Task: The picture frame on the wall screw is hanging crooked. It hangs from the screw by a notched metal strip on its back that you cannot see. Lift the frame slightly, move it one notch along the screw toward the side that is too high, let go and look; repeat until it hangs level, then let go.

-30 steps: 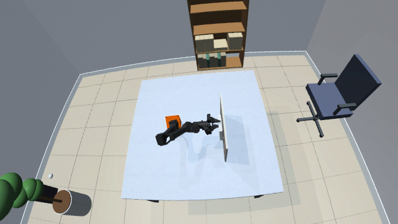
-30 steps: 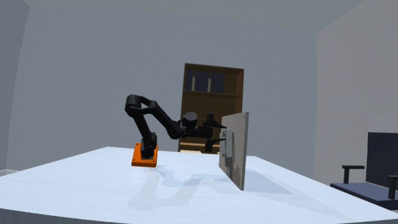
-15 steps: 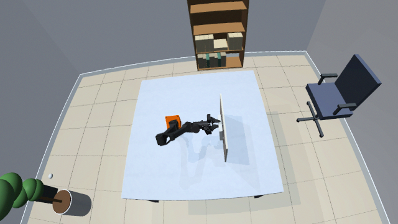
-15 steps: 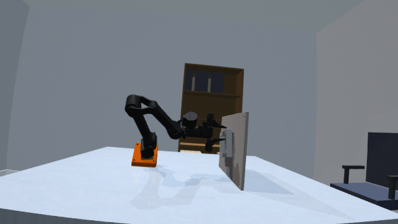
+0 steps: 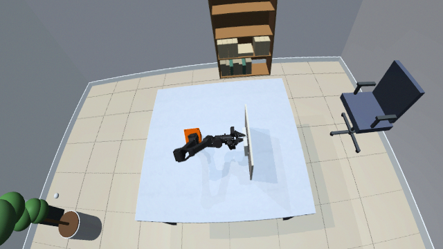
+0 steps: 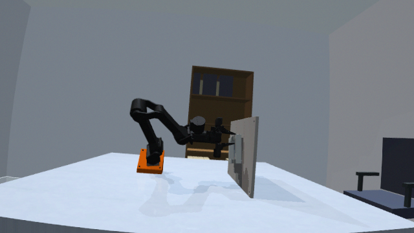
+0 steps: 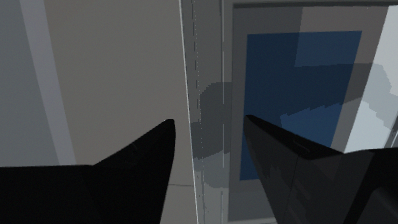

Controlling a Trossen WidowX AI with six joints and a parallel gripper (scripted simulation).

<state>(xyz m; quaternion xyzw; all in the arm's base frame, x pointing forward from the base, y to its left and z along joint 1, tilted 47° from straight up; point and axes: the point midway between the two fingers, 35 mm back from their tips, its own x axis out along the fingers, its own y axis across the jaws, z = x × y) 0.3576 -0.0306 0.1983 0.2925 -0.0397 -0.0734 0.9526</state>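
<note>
The picture frame lies 5 cm below my gripper tip and 1 cm to the right of it. From my gripper tip the other things lie so: wall panel: 6 cm below, 2 cm to the right, 1 cm ahead.
</note>
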